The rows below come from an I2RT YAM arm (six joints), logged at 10 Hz.
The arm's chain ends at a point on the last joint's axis. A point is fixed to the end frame.
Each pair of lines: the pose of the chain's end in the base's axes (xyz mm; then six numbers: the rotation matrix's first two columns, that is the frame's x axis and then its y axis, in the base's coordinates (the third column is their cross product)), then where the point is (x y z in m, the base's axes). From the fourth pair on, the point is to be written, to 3 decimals.
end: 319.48 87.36 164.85 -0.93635 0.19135 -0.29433 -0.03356 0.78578 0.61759
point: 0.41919 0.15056 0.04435
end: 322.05 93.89 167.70 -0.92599 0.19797 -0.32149 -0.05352 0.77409 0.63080
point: 0.42573 0.15922 0.05178
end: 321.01 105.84 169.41 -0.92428 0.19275 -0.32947 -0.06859 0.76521 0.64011
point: 0.42531 0.17373 0.05553
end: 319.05 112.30 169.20 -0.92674 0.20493 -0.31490 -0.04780 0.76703 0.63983
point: 0.422 0.179 0.054
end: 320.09 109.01 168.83 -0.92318 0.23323 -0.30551 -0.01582 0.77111 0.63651
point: 0.424 0.171 0.052
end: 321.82 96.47 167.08 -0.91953 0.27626 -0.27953 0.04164 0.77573 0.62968
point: 0.425 0.153 0.046
